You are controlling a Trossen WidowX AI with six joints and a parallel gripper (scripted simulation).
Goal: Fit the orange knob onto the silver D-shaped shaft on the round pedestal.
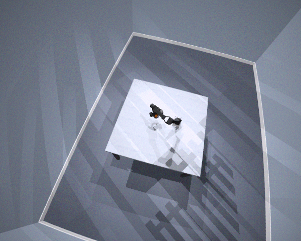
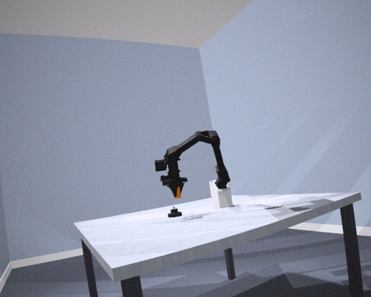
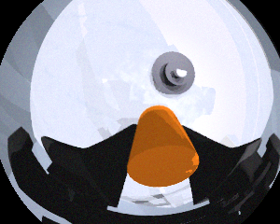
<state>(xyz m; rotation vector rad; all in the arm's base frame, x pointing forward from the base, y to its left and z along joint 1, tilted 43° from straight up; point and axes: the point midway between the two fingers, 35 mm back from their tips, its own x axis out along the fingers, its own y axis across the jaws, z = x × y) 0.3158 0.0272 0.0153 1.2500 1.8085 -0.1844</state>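
Now: gripper tip 70 mm to the left of the pedestal and 90 mm above it. Also, from my gripper tip: orange knob: 30 mm above.
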